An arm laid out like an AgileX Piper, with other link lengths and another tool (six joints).
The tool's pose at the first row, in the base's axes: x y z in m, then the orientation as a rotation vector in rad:
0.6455, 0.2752, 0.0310, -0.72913, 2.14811, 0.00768
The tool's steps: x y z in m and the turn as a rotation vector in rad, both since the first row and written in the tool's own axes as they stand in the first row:
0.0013, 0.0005, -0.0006, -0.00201, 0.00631, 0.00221
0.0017, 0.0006, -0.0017, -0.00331, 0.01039, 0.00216
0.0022, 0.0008, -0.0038, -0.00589, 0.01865, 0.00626
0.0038, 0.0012, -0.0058, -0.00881, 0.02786, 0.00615
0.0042, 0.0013, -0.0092, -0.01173, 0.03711, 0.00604
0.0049, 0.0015, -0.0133, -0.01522, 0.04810, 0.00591
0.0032, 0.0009, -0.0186, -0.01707, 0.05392, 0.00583
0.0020, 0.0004, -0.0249, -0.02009, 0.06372, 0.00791
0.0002, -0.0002, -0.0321, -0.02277, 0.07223, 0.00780
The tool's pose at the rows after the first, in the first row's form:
0.6442, 0.2748, 0.0303, -0.72884, 2.15520, 0.00872
0.6432, 0.2744, 0.0307, -0.73025, 2.15925, 0.00861
0.6413, 0.2738, 0.0316, -0.72853, 2.16897, 0.01056
0.6389, 0.2728, 0.0317, -0.73167, 2.17810, 0.01030
0.6362, 0.2719, 0.0335, -0.73483, 2.18727, 0.01003
0.6328, 0.2707, 0.0356, -0.73858, 2.19817, 0.00972
0.6301, 0.2697, 0.0404, -0.74059, 2.20394, 0.00955
0.6263, 0.2683, 0.0454, -0.74149, 2.21446, 0.01035
0.6223, 0.2669, 0.0515, -0.74439, 2.22289, 0.01009

